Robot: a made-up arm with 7 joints.
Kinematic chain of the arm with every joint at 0, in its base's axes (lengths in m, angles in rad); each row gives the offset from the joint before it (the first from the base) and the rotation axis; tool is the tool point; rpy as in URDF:
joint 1: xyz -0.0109 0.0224 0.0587 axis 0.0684 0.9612 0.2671
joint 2: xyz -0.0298 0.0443 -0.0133 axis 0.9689 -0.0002 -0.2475
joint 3: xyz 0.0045 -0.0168 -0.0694 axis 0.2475 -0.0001 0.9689
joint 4: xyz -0.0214 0.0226 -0.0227 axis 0.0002 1 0
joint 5: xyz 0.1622 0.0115 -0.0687 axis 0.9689 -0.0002 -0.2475
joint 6: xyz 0.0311 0.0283 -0.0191 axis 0.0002 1 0
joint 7: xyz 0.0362 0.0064 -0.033 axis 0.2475 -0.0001 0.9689
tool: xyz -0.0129 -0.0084 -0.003 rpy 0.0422 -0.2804 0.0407
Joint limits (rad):
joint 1: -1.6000..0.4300
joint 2: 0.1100..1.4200
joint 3: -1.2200..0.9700
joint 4: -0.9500..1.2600
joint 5: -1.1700..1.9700
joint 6: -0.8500..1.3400
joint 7: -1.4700..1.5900
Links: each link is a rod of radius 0.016 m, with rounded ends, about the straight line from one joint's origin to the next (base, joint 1, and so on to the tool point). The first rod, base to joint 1, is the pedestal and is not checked.
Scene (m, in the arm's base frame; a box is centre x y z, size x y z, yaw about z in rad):
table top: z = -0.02
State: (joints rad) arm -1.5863 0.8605 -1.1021 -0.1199 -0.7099 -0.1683 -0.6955
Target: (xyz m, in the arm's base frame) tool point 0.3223 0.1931 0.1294
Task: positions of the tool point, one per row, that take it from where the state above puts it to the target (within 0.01 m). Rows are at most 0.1 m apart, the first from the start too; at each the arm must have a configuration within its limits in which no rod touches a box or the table.
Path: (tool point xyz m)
1: 0.3193 0.0042 0.1115
2: 0.3375 0.0972 0.1188
3: 0.3223 0.1931 0.1294

